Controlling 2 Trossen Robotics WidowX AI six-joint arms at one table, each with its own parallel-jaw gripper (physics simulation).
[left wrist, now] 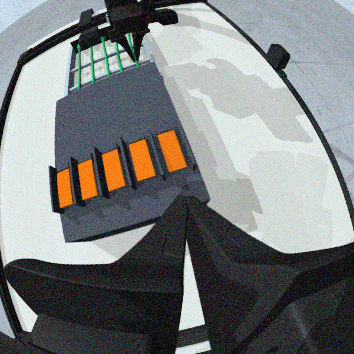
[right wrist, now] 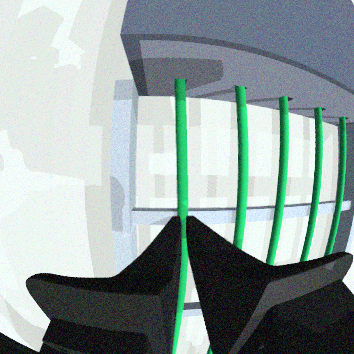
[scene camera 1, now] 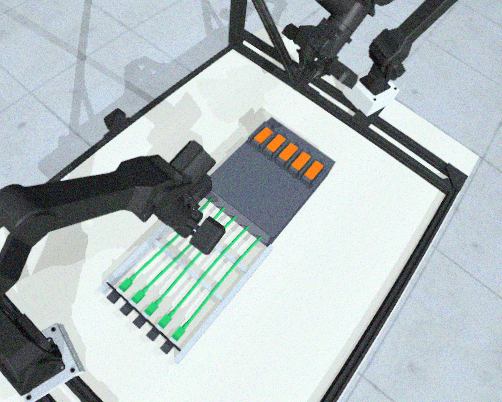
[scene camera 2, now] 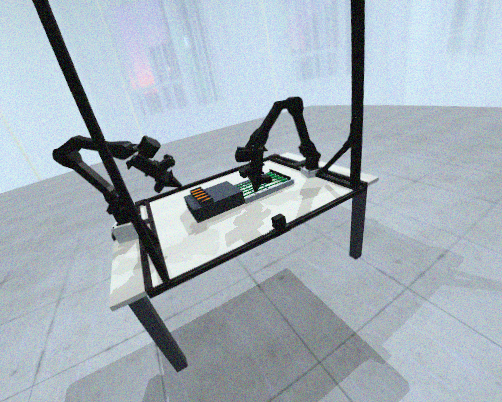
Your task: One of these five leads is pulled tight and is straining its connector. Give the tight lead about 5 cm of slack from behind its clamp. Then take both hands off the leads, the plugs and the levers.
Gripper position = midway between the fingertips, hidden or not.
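There is a lead [right wrist: 283, 105] in the scene. I see my right gripper [scene camera 1: 188, 224] too, and the left wrist view [left wrist: 135, 60] and the right wrist view [right wrist: 182, 222] show that gripper as well. My left gripper [scene camera 1: 293, 89] is shut and holds nothing; it is also visible in the left wrist view [left wrist: 183, 203] and in scene camera 2 [scene camera 2: 181, 186].
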